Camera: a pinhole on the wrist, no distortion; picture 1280 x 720 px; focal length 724.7 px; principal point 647.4 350.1 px. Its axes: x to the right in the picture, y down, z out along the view. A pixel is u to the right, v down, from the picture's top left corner.
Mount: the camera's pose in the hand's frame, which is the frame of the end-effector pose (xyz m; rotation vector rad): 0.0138 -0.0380 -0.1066 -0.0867 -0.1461 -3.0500
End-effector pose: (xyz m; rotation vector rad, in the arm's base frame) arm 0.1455 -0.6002 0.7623 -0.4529 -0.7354 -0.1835
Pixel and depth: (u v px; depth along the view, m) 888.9 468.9 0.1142
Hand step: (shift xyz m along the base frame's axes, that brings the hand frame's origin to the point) -0.0340 -0.0381 0.0121
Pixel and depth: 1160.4 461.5 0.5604
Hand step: -0.5751 0.1327 0.1133
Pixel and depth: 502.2 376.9 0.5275
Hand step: -0.1403 0.1919 0.3689
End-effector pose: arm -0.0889 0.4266 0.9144 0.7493 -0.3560 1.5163
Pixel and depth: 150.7 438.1 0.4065
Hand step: 0.1097 0.0626 0.4076
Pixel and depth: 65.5 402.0 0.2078
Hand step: 0.0511 0.0904 0.1864
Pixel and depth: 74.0 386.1 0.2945
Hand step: 0.0609 0.0902 0.2950
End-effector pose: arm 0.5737 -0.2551 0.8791 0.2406 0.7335 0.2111
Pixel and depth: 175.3 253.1 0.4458
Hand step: 0.4363 0.1277 0.0474
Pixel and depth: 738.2 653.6 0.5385
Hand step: 0.3284 -0.2701 0.2666
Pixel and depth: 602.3 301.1 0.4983
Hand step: 0.3056 0.0084 0.2459
